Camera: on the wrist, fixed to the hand. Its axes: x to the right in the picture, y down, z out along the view.
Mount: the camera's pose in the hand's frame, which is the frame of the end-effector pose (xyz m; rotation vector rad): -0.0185 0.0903 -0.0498 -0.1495 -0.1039 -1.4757
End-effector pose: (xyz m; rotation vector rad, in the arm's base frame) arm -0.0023 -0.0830 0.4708 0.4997 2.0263 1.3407
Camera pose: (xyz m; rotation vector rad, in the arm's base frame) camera -0.0271 -0.0912 0.5723 -0.8620 1.4798 0.4620
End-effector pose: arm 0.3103 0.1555 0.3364 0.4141 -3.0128 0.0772
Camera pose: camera 0.3081 0.2504 0.3806 2.3707 -1.9931 -0.2752
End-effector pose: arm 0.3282 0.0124 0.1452 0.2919 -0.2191 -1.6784
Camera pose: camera 0.4311 0.0205 0.1272 -0.2499 -0.1084 3.1061
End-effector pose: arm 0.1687 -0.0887 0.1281 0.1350 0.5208 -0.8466
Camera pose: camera 0.2066 -0.0006 0.0859 -0.5057 0.5425 -2.2217
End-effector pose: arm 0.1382 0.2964 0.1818 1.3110 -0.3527 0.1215
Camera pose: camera 0.1043 0.3696 0.2486 1.1513 0.5615 -1.1849
